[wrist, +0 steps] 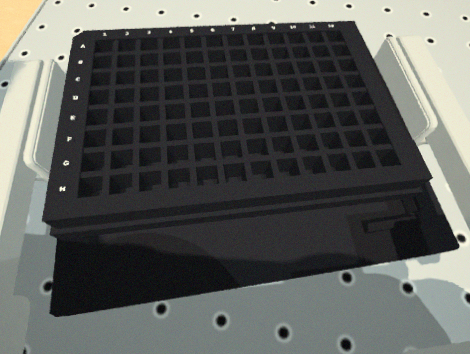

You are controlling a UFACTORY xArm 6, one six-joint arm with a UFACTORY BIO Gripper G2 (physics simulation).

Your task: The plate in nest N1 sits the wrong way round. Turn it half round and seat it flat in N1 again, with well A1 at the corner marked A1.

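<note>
The black 96-well plate (245, 107) is in the middle of the wrist view, its numbers 1 to 12 along the far edge and letters A to H down the left side. Well A1 is at the far left corner. My gripper (228, 106) is shut on the plate, with one pale finger at its left side and one at its right side. Below the plate, a black nest (200, 265) juts out toward the near side, with a raised corner piece showing at its right. The plate hides the rest of the nest, and the A1 marking does not show.
A pale deck (250, 320) with rows of dark holes lies around and under the nest. A tan surface (12, 22) shows beyond the deck's edge at the far left corner. Shadows fall on the nest and the near part of the deck.
</note>
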